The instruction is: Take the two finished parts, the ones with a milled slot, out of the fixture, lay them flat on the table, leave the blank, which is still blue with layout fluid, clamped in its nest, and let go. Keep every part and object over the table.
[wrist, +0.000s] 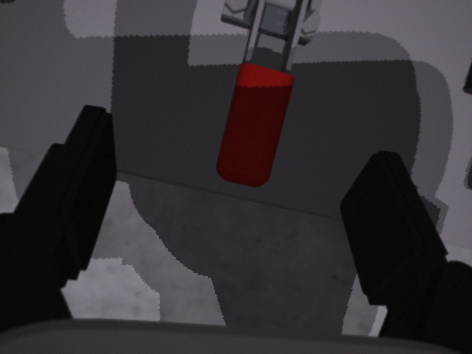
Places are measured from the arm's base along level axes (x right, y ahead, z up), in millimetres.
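Where they show: gripper, fingertip midpoint: (241,161).
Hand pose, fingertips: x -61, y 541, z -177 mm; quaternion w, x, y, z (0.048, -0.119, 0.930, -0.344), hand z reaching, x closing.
Each offset is from my fingertips to the centre of the thing. "*": to the spot under its first point. Level surfaces: height alone.
A red clamp handle {dx +2, dy -14, dz +6 mm} (256,127) points down the wrist view from a metal toggle clamp {* dx +0, dy -39, dz +5 mm} (290,50), which is cut off at the top edge. A small grey-blue face {* dx +6, dy -55, dz -19 mm} (275,21) shows between the clamp's bars; I cannot tell what it belongs to. My gripper (241,161) is wide open and empty, with one finger well to each side of the red handle and neither touching it. The slotted parts, the blue blank and the nests do not show clearly enough to be made out.
The pale table {dz -25 mm} (330,115) ends at a slanting edge below the handle. Mottled grey floor {dz -40 mm} (270,250) lies beyond it. Dark shapes {* dx -82, dy -71, dz -22 mm} (469,80) are cut off at the right border. Broad shadows cross the table and floor.
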